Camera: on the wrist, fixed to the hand. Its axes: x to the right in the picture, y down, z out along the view.
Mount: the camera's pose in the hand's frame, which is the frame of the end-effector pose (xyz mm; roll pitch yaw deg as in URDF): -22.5 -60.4 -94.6 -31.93 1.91 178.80
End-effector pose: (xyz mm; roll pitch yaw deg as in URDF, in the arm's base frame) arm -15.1 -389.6 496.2 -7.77 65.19 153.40
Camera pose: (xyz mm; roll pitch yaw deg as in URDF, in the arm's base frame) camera 95.3 -363.7 480.7 -22.29 -63.12 -28.66
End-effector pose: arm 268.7 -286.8 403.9 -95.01 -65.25 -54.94
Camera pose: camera 154.8 -279.3 412.1 67.64 66.20 130.04
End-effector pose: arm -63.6 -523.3 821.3 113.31 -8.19 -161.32
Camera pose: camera -9.5 -621.9 800.2 -145.38 6.33 17.39
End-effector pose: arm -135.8 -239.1 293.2 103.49 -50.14 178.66
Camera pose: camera -152.0 -344.8 252.4 -137.21 48.50 -3.72
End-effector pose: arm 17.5 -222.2 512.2 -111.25 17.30 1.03
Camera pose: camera 24.1 -288.4 605.4 78.66 -16.86 -176.66
